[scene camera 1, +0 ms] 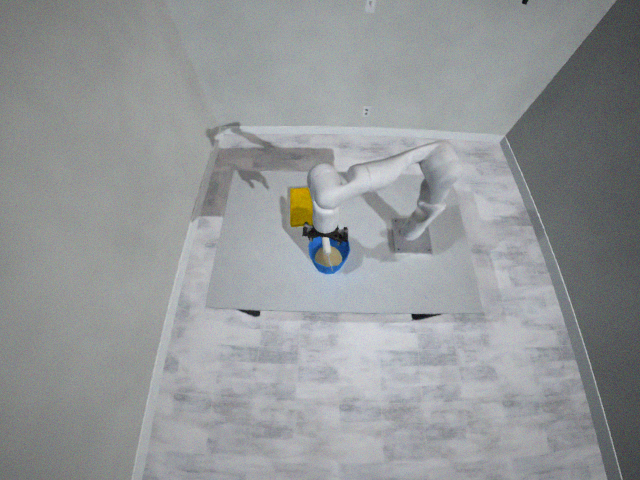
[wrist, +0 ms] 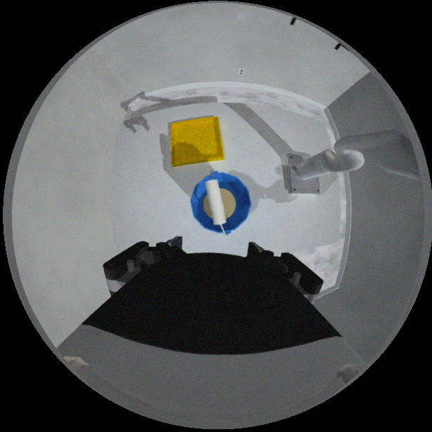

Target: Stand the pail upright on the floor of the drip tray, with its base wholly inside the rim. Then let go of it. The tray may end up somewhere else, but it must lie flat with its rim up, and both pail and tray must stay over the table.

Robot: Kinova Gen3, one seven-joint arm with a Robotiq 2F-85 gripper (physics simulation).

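Seen in the pictures: gripper, fingertip midpoint: (scene camera 1: 325, 241); arm's base at its link origin: (scene camera 1: 408, 232).
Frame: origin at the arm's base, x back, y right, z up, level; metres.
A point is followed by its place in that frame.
Note:
The blue pail (scene camera 1: 334, 257) @(x -0.401, y -0.142, z 0.001 m) (wrist: 234, 201) stands upright on the table, with a tan round area showing inside at its bottom. Its white handle grip (scene camera 1: 326, 244) @(x -0.446, y -0.171, z 0.238 m) (wrist: 215, 201) lies across above the opening. The yellow drip tray (scene camera 1: 299, 205) @(x -0.593, y 0.179, z -0.022 m) (wrist: 196, 141) lies flat with its rim up, beyond the pail and a little to the left, and the pail's base is outside it. The arm hides the tray's right part in the scene view. My gripper (scene camera 1: 325, 238) @(x -0.454, y -0.214, z 0.370 m) (wrist: 214, 246) is open and empty, fingers spread wide. It is above the pail; the exact height is hard to tell.
The grey table (scene camera 1: 258, 273) @(x -0.785, y -0.221, z -0.027 m) (wrist: 145, 200) carries the pail and tray. The arm's base plate (scene camera 1: 419, 243) @(x 0.051, y -0.063, z -0.003 m) (wrist: 311, 186) is at the right, and the arm reaches across above the table from there. The table's near edge lies in front of the pail in the scene view.

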